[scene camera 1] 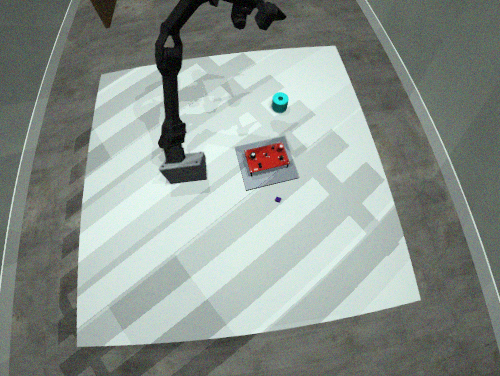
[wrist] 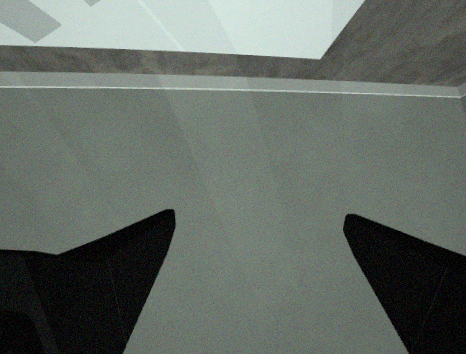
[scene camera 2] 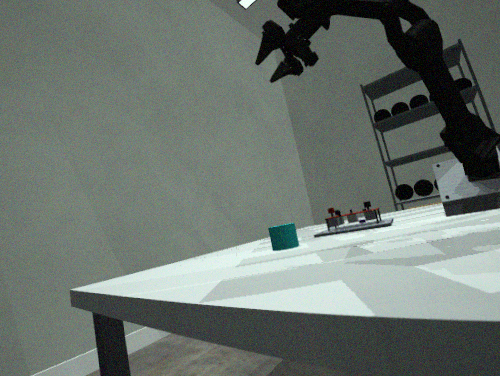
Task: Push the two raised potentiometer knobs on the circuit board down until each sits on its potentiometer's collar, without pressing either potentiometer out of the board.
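Where they show: gripper, between the fingertips: point(scene camera 1: 279, 7) point(wrist: 259, 219) point(scene camera 2: 263, 73); arm's base, origin of its link: point(scene camera 1: 175, 160) point(scene camera 2: 483, 170).
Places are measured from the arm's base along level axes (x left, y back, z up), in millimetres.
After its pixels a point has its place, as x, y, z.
The red circuit board point(scene camera 1: 270, 162) @[1, -364, -44] point(scene camera 2: 353, 214) stands on short posts above a flat grey plate point(scene camera 1: 260, 182) @[-66, -324, -86] point(scene camera 2: 385, 223) @[89, -237, -86]. A dark knob point(scene camera 1: 252, 155) @[20, -294, -18] point(scene camera 2: 367, 204) @[33, -293, -25] is on the board's side nearer the arm's base, and a red knob point(scene camera 1: 281, 147) @[50, -408, -14] point(scene camera 2: 331, 210) @[63, -402, -21] is near the other end. Both stand up above the board in scene camera 2; their gaps to the collars are too small to judge. My gripper point(scene camera 1: 274, 21) point(scene camera 2: 264, 73) @[298, -383, 396] point(wrist: 259, 219) @[298, -383, 396] is open and empty, high above the table and well away from the board. The board does not show in the wrist view.
A teal cylinder point(scene camera 1: 280, 108) @[274, -425, -61] point(scene camera 2: 284, 237) @[335, -403, -64] stands on the white table point(scene camera 1: 150, 300) @[-512, 92, -94] point(scene camera 2: 320, 300) @[642, -130, -94], beyond the board. A tiny purple cube point(scene camera 1: 278, 199) @[-141, -390, -79] lies on the plate's other side. The arm's grey base point(scene camera 1: 187, 171) @[-51, -52, 6] point(scene camera 2: 470, 192) @[48, -36, -46] stands beside the board. A shelf rack point(scene camera 2: 392, 83) stands behind.
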